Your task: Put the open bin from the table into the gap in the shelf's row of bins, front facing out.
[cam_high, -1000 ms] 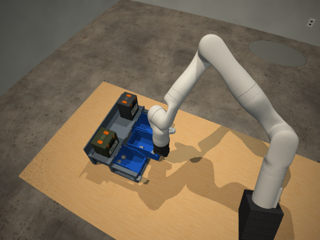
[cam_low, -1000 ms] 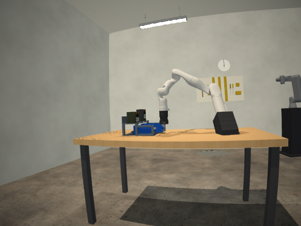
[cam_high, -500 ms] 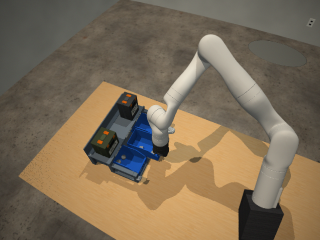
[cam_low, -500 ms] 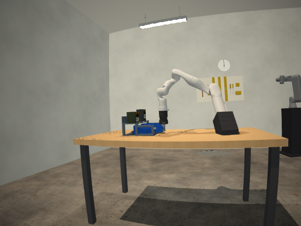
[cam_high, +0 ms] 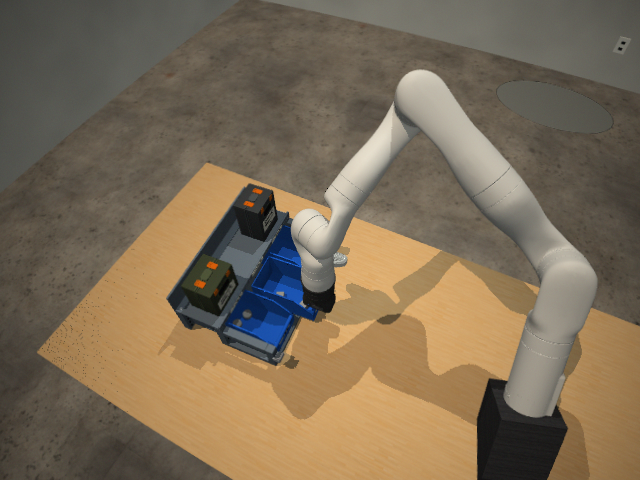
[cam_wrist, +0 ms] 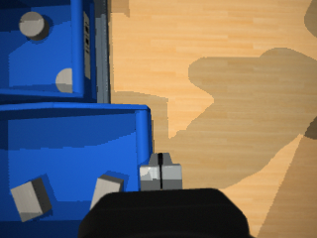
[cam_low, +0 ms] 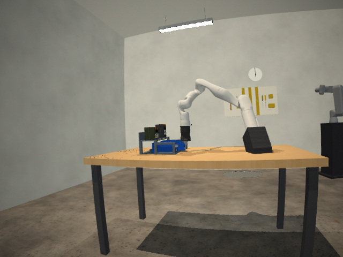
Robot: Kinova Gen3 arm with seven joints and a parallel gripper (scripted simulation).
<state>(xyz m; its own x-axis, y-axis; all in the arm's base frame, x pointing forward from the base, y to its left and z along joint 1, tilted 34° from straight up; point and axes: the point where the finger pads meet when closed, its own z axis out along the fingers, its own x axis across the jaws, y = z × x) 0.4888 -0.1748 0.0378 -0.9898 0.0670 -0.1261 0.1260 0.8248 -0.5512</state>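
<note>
Right now the shelf lip is 50 mm ahead of my hand and 30 mm below it. Round my hand: green box: 250 mm ahead, 80 mm to the left, 120 mm above; black box: 220 mm ahead, 140 mm to the right, 130 mm above.
</note>
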